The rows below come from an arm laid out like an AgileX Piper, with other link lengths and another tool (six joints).
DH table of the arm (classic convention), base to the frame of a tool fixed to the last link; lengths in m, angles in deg. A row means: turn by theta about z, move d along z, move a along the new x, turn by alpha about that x. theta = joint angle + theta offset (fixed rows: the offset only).
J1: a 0  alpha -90  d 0.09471  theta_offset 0
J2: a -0.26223  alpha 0  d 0  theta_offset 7.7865
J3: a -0.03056  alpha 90  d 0  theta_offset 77.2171
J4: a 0  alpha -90  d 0.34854  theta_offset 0
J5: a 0  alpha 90  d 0  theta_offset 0
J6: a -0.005  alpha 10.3  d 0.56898  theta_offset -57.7
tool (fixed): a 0  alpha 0  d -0.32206  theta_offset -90
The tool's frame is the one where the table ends.
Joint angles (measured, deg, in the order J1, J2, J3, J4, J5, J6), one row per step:
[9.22, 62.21, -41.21, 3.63, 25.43, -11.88]
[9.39, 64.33, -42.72, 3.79, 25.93, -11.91]
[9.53, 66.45, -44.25, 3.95, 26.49, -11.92]
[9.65, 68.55, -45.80, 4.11, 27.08, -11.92]
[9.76, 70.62, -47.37, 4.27, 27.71, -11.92]
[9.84, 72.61, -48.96, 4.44, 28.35, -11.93]
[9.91, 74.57, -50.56, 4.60, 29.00, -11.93]
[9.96, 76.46, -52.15, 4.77, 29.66, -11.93]
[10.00, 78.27, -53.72, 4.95, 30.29, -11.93]
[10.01, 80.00, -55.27, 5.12, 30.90, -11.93]
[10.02, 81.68, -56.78, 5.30, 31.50, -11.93]
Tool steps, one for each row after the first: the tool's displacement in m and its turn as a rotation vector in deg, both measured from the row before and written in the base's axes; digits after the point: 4 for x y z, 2 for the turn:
[0.0040, 0.0024, -0.0034, -0.04, 1.12, 0.18]
[0.0040, 0.0023, -0.0036, -0.03, 1.16, 0.14]
[0.0040, 0.0022, -0.0036, -0.03, 1.15, 0.11]
[0.0040, 0.0021, -0.0036, -0.03, 1.14, 0.10]
[0.0041, 0.0020, -0.0031, -0.01, 1.05, 0.08]
[0.0042, 0.0019, -0.0030, -0.01, 1.02, 0.07]
[0.0042, 0.0018, -0.0028, 0.01, 0.97, 0.05]
[0.0042, 0.0018, -0.0025, 0.03, 0.89, 0.03]
[0.0043, 0.0015, -0.0022, 0.04, 0.81, 0.00]
[0.0042, 0.0016, -0.0023, 0.05, 0.79, 0.00]

